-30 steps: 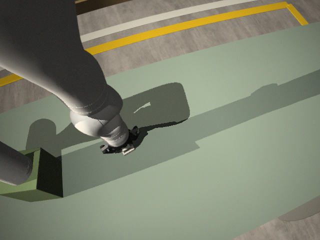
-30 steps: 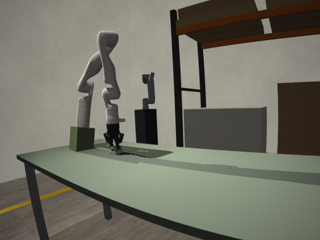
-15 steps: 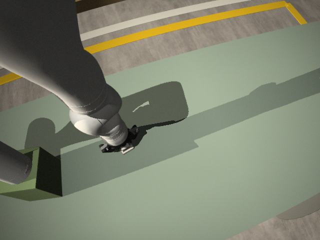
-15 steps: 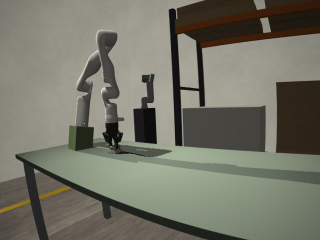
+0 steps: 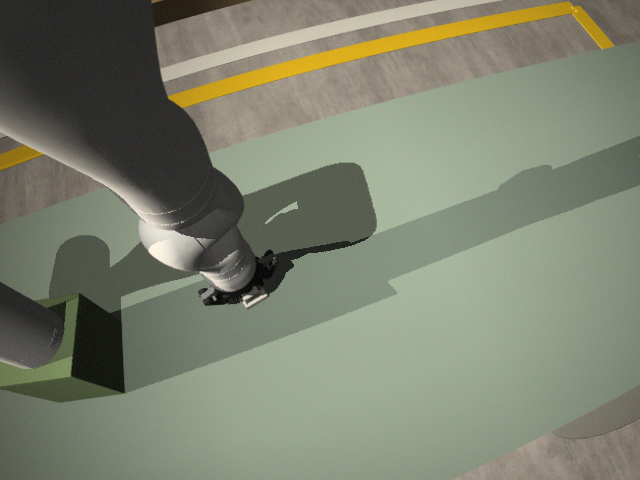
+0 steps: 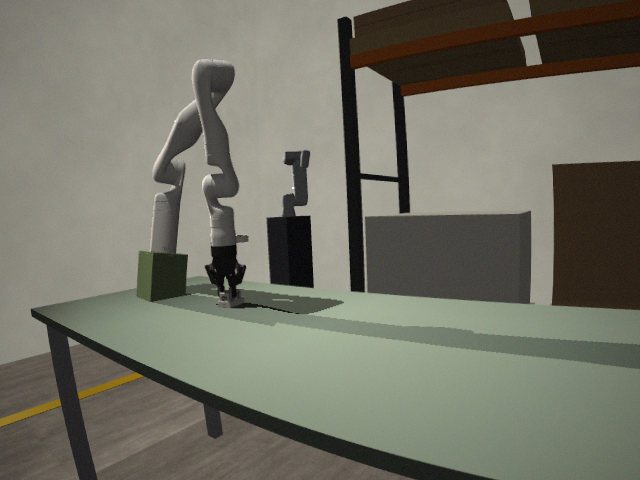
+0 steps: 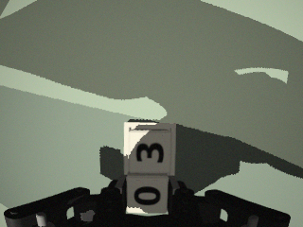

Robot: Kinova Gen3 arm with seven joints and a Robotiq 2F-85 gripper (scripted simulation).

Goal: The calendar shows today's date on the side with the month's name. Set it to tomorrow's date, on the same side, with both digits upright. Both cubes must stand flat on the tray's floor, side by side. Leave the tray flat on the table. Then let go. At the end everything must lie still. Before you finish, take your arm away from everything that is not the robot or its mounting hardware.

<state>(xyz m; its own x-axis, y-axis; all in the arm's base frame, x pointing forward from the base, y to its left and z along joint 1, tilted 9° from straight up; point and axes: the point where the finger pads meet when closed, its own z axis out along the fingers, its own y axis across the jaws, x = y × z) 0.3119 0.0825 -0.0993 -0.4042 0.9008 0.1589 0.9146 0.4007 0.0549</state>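
Right now my hand is 1 cm above the white cube. The rest, counted from my hand: white tray 3 cm below, 1 cm to the left, 1 cm behind.
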